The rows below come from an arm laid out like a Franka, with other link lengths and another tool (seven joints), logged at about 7 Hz.
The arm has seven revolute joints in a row. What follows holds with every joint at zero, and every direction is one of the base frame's.
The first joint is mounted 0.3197 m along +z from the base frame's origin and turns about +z.
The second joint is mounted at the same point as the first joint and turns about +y.
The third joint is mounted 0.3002 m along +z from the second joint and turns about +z.
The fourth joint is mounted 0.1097 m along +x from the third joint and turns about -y.
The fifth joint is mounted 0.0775 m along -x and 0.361 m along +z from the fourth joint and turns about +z.
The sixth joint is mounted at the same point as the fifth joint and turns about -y.
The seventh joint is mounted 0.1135 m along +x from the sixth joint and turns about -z.
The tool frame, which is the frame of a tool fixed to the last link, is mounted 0.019 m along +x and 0.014 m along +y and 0.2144 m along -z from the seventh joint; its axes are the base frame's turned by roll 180, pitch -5.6 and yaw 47.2 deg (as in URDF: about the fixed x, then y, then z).
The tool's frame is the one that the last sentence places.
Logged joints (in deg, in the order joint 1, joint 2, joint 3, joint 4, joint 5, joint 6, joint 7), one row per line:
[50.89 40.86 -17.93 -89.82 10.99 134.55 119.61]
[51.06 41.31 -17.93 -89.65 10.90 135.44 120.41]
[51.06 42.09 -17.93 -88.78 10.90 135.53 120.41]
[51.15 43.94 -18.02 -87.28 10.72 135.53 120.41]
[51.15 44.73 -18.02 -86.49 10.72 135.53 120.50]
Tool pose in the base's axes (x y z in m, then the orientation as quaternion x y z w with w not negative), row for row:
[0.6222 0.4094 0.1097 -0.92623 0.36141 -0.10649 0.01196]
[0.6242 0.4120 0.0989 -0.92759 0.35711 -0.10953 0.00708]
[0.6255 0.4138 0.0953 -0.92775 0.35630 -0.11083 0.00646]
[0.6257 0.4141 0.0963 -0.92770 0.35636 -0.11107 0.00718]
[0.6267 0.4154 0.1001 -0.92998 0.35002 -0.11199 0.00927]
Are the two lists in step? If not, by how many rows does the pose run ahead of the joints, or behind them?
The pose runs 2 rows ahead of the joints: the pose in row i belongs to the joints in row i + 2.
